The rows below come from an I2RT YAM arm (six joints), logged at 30 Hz.
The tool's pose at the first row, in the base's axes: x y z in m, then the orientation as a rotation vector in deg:
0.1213, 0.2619, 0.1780, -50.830, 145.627, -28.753
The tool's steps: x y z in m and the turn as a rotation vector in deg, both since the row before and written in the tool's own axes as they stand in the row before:
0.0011, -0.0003, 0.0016, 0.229, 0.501, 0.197
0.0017, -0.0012, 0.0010, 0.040, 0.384, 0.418
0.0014, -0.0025, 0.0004, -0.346, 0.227, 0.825
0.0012, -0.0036, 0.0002, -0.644, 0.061, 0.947
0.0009, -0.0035, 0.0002, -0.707, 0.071, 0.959
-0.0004, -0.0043, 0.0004, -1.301, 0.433, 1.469
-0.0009, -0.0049, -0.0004, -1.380, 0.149, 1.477
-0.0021, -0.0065, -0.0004, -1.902, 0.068, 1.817
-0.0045, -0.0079, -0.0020, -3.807, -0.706, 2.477
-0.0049, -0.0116, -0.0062, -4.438, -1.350, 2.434
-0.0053, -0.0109, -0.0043, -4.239, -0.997, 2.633
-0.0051, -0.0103, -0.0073, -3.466, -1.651, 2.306
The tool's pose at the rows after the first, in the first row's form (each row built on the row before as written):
0.1214, 0.2606, 0.1765, -50.471, 146.033, -29.258
0.1212, 0.2584, 0.1758, -49.890, 146.491, -29.398
0.1216, 0.2556, 0.1763, -48.908, 147.110, -28.850
0.1226, 0.2521, 0.1774, -47.868, 147.743, -27.802
0.1237, 0.2488, 0.1785, -46.827, 148.404, -26.673
0.1262, 0.2456, 0.1800, -45.282, 149.781, -24.829
0.1290, 0.2423, 0.1825, -43.738, 150.895, -22.724
0.1334, 0.2382, 0.1858, -41.880, 152.181, -19.798
0.1397, 0.2343, 0.1914, -39.662, 153.466, -13.837
0.1463, 0.2271, 0.2015, -37.593, 154.061, -6.779
0.1537, 0.2198, 0.2091, -35.170, 154.724, -0.063
0.1597, 0.2120, 0.2185, -32.809, 154.292, 5.702

